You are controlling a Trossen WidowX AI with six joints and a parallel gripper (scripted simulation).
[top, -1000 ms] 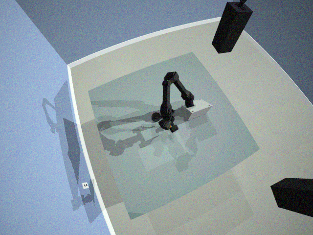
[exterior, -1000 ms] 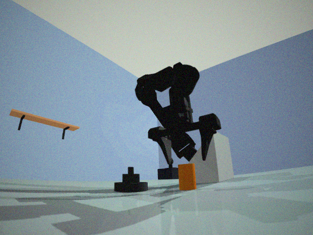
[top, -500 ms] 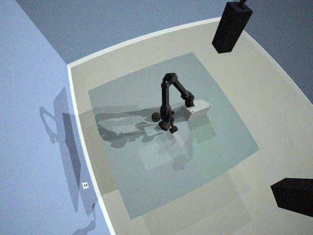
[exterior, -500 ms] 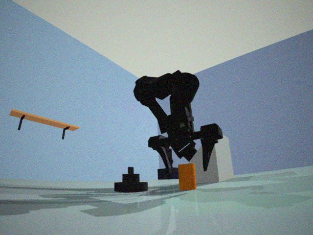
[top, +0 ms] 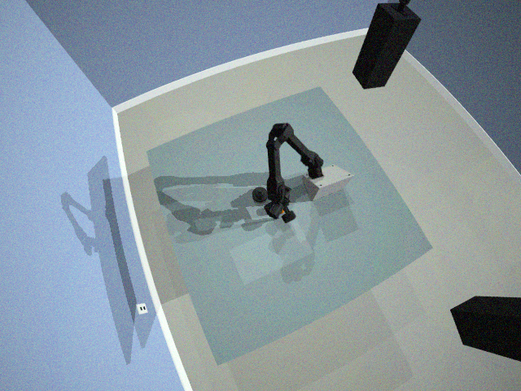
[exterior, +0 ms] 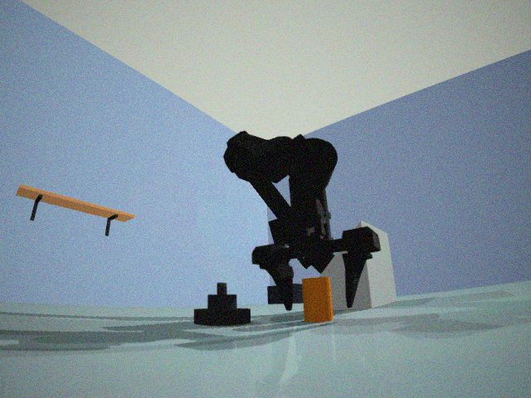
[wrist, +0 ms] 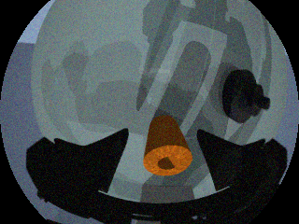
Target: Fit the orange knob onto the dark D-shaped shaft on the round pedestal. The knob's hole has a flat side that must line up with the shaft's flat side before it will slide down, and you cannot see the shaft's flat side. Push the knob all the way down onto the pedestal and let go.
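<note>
Now: the orange knob 10 mm above my gripper tip. Also, from my gripper tip: round dark pedestal: 120 mm to the right, 80 mm ahead, 10 mm above.
</note>
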